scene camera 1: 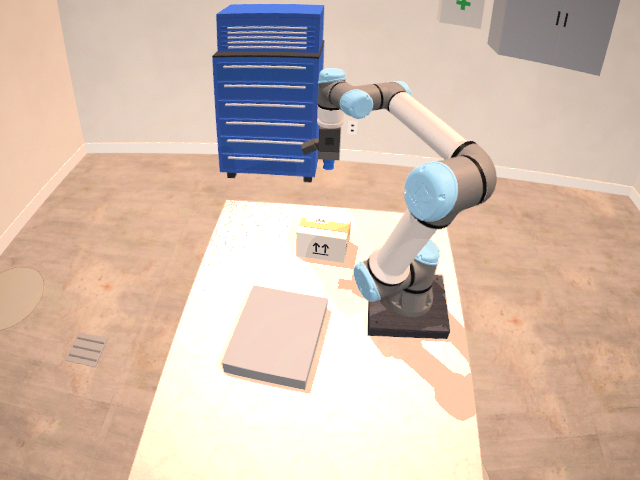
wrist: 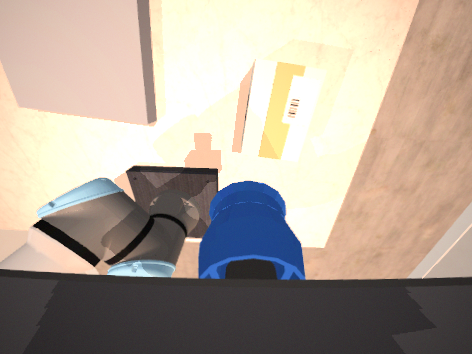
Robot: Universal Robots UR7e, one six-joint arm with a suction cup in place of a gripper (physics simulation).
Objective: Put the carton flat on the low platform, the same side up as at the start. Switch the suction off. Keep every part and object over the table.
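Places are measured from the arm's base along level axes (x ahead, y left, z up), in millimetres.
Pixels of known places: hand, tool point: (scene camera 1: 328, 167) (wrist: 247, 214); arm's base, link origin: (scene camera 1: 409, 299) (wrist: 176, 209).
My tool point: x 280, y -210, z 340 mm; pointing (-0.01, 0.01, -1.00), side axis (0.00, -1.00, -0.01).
Observation:
Ahead of a thing's pixels: the offset from my tool point to its top centre. Level surfaces: height alone.
The carton {dx +4, dy -66, dz -273 mm} (scene camera 1: 334, 249) (wrist: 282, 110) stands upright on the far part of the table, away from the platform. Its side arrows point up in the scene view; its top has a yellow band and a barcode label in the wrist view. The low grey platform {dx +124, dy +367, dz -332 mm} (scene camera 1: 279, 330) (wrist: 80, 60) lies flat on the table, nearer the scene camera than the carton, its top bare. My gripper, a blue suction cup (scene camera 1: 328, 164) (wrist: 248, 192), is open and holds nothing. It hangs in the air high above the carton's level, clearly apart from it.
The table {dz -380 mm} (scene camera 1: 201, 320) (wrist: 200, 50) carries the arm's dark base plate (scene camera 1: 403, 329) (wrist: 145, 186) to the right of the platform in the scene view. A blue drawer cabinet (scene camera 1: 266, 114) stands on the floor behind the table's far edge. A grey wall cabinet (scene camera 1: 542, 31) hangs at upper right.

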